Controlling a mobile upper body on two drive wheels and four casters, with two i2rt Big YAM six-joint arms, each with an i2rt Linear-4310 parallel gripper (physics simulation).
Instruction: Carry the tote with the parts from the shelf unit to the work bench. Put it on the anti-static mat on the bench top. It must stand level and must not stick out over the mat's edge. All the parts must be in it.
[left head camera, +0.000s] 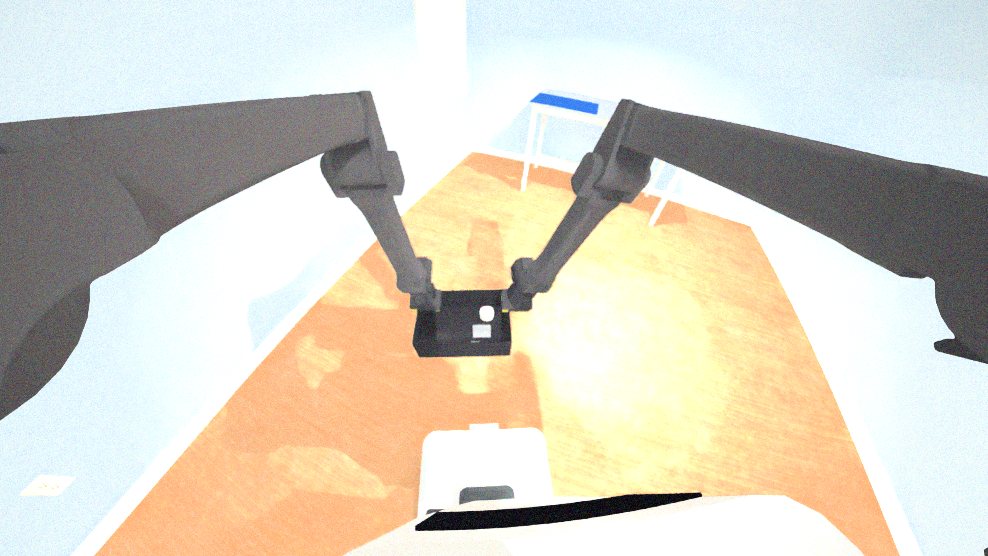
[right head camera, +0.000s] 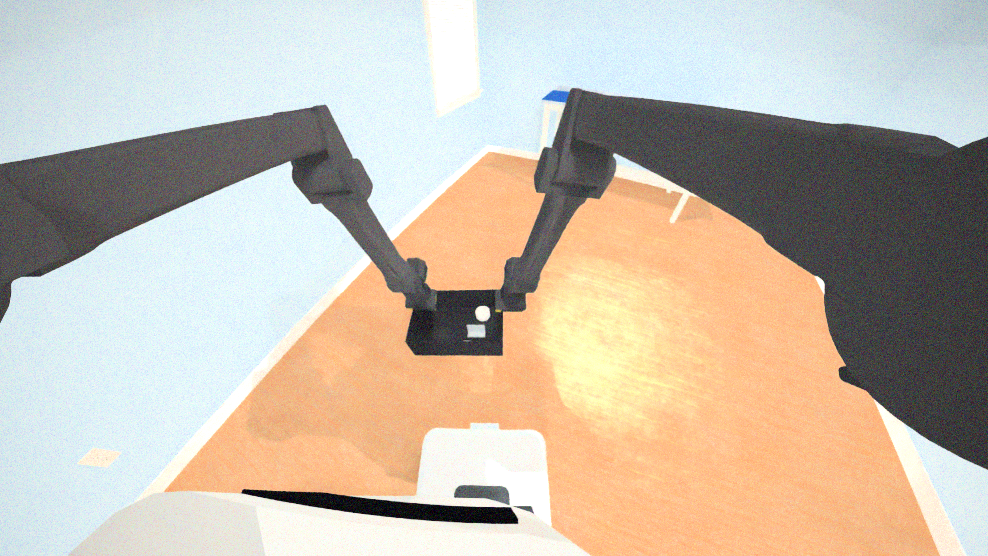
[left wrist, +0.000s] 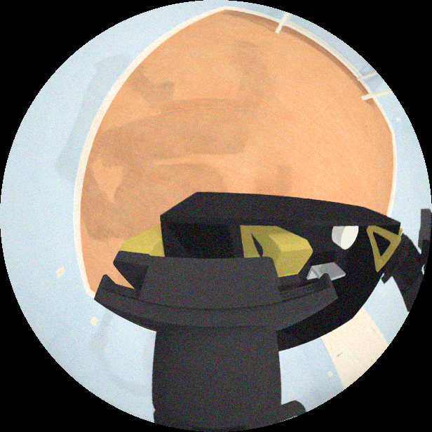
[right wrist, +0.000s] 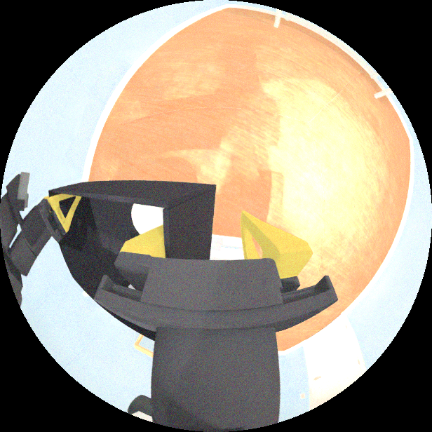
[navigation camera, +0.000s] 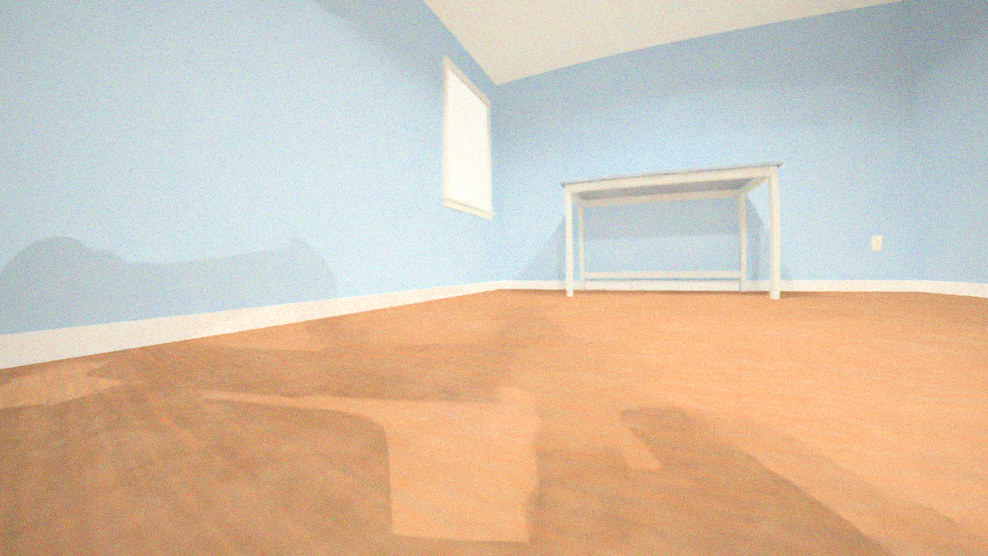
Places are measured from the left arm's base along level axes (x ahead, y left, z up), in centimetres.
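Where they show: left gripper, fingertip midpoint: (left head camera: 429, 306) (right head camera: 427, 305); right gripper, fingertip midpoint: (left head camera: 509, 307) (right head camera: 505, 307).
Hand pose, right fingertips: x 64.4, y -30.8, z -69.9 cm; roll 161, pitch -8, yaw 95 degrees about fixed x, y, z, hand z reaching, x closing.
Note:
Each offset is from my right fingertips to the top centre of the thing. Level surfaces: height alone.
A black tote @[dx -7.2, dy +15.9, dz +7.4 cm] (left head camera: 452, 325) (right head camera: 449, 328) (left wrist: 280, 207) (right wrist: 190, 220) hangs above the floor between my grippers and looks about level. In it lie a white round part @[dx -1.4, dy +8.0, dz -0.2 cm] (left head camera: 486, 313) (right head camera: 482, 313) (left wrist: 345, 236) (right wrist: 146, 219) and a light grey part @[dx -9.0, dy +10.0, dz +1.3 cm] (left head camera: 481, 331) (right head camera: 476, 331) (left wrist: 327, 271); a thin pale sliver shows beside them. My left gripper (left head camera: 426, 307) (right head camera: 421, 307) (left wrist: 214, 215) is shut on its left wall, my right gripper (left head camera: 516, 307) (right head camera: 509, 307) (right wrist: 215, 216) on its right wall. The blue mat @[dz +20.6 cm] (left head camera: 565, 103) (right head camera: 555, 96) lies on the distant bench (left head camera: 528, 148) (navigation camera: 670, 174). The shelf unit does not show.
A blue wall (left head camera: 207, 290) (right head camera: 138, 297) (navigation camera: 207, 172) runs along the left, with a bright window (right head camera: 453, 55) (navigation camera: 467, 141) near the corner. The bench's legs stand on the wooden floor @[dz -71.0 cm] (navigation camera: 690, 359) near the far wall. My white base (left head camera: 483, 459) (right head camera: 483, 456) is below the tote.

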